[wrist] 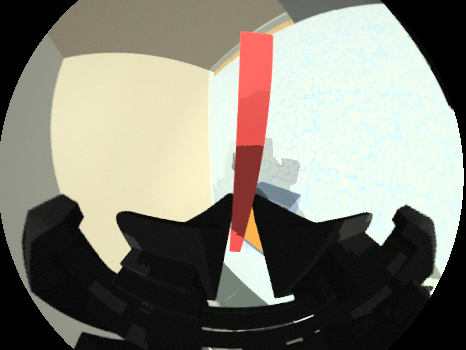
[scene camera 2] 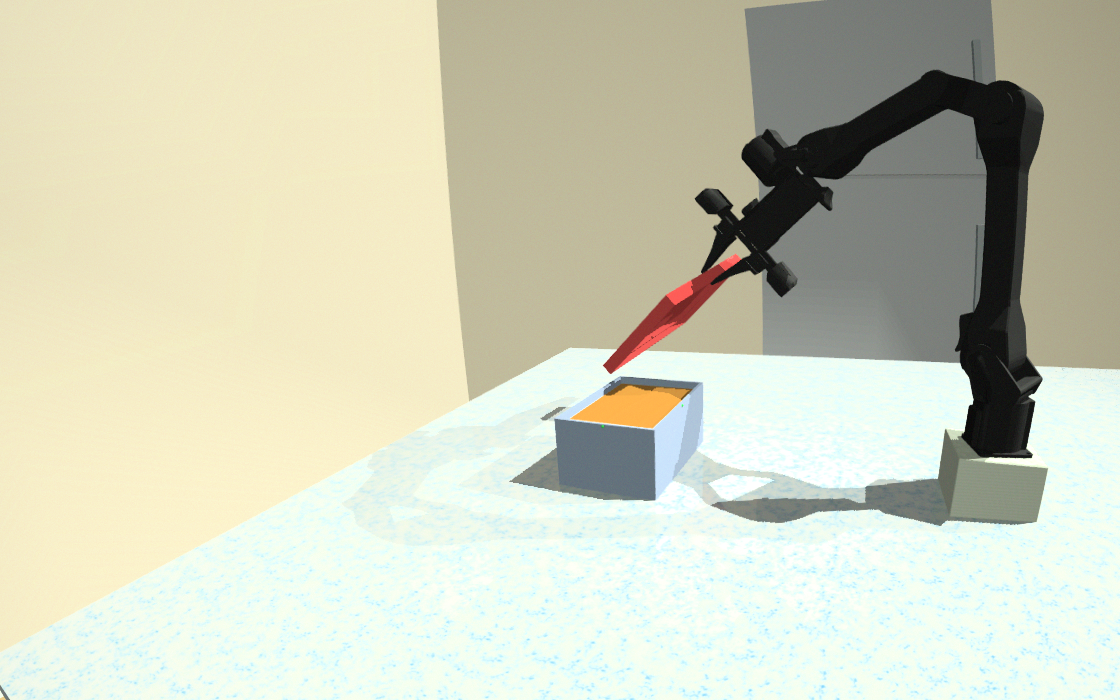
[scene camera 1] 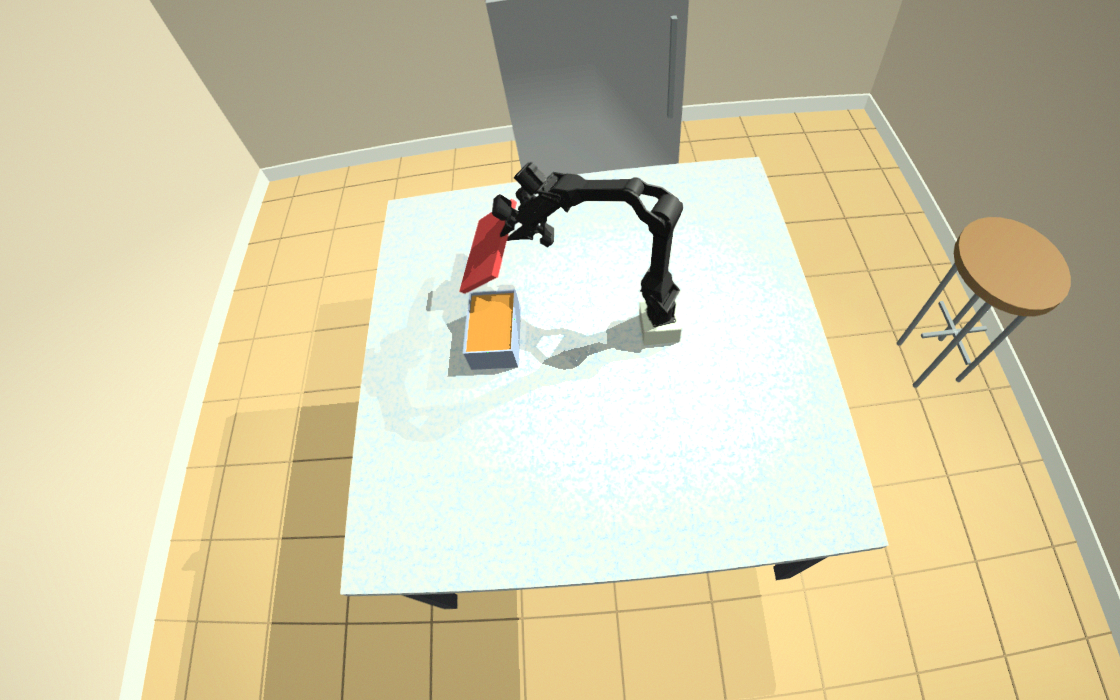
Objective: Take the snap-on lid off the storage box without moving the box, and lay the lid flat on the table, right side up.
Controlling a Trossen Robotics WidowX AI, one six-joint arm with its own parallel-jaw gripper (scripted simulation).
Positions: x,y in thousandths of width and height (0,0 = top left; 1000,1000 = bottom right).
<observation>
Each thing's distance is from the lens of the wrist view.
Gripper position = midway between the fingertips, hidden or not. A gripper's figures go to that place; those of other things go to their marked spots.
my gripper (wrist: 520,567): 0.10 m
red lid (wrist: 548,199): 0.07 m
storage box (wrist: 619,570): 0.27 m
The marked spots on the storage box and the red lid are 0.25 m apart.
</observation>
